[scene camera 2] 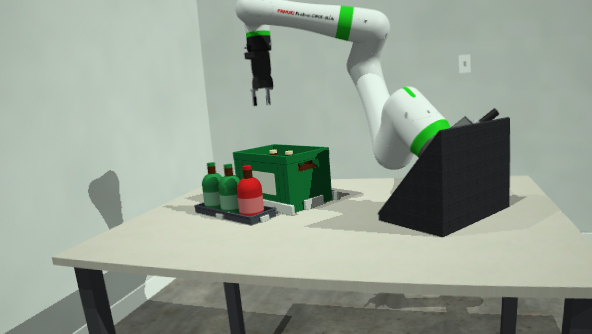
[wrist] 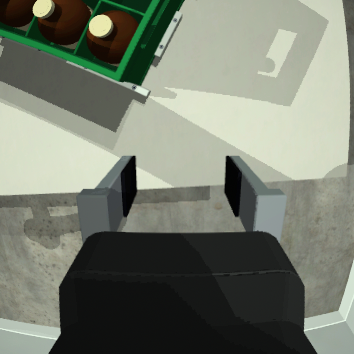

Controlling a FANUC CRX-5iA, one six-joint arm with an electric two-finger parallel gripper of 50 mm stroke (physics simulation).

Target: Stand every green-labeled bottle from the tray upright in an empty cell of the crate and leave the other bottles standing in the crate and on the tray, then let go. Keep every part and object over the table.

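Frame: origin at the arm's base, x right, y ahead, z up, level; metres.
Seen in the pictures: gripper, fingertip midpoint: [scene camera 2: 261, 105] [wrist: 180, 173]; arm's base at its link origin: [scene camera 2: 449, 159].
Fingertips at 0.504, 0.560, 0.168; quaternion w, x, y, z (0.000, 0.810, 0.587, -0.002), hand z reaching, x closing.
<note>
Offsets run from my fingertips to a thing's top centre, as dx, dy, dz. "spot": to the spot under its first point.
Two green-labeled bottles @(-0.309, +0.141, -0.159) [scene camera 2: 212, 187] @(-0.368, +0.072, -0.159) [scene camera 2: 229, 192] with green caps and a red bottle @(-0.423, +0.003, -0.159) [scene camera 2: 250, 192] stand upright in a row on the dark tray @(spot: -0.438, +0.060, -0.307) [scene camera 2: 232, 217], left of the crate in the scene view. The green crate @(-0.275, -0.030, -0.143) [scene camera 2: 305, 182] [wrist: 95, 63] stands behind the tray. Two cream caps @(-0.147, -0.045, -0.155) [scene camera 2: 273, 151] @(spot: -0.215, -0.107, -0.162) [scene camera 2: 289, 153] show above its rim. In the wrist view, brown bottles with cream caps @(-0.203, -0.104, -0.155) [wrist: 44, 8] @(spot: -0.144, -0.043, -0.155) [wrist: 101, 26] stand in its cells; the rest of the crate is cut off. My gripper [scene camera 2: 261, 98] [wrist: 180, 173] is open and empty, high above the crate and tray.
Light metal brackets [scene camera 2: 280, 206] [wrist: 168, 40] sit at the foot of the crate. The black robot stand [scene camera 2: 420, 200] is on the table to the right. The table's front edge [scene camera 2: 320, 280] runs across the scene view. A wall rises behind the table.
</note>
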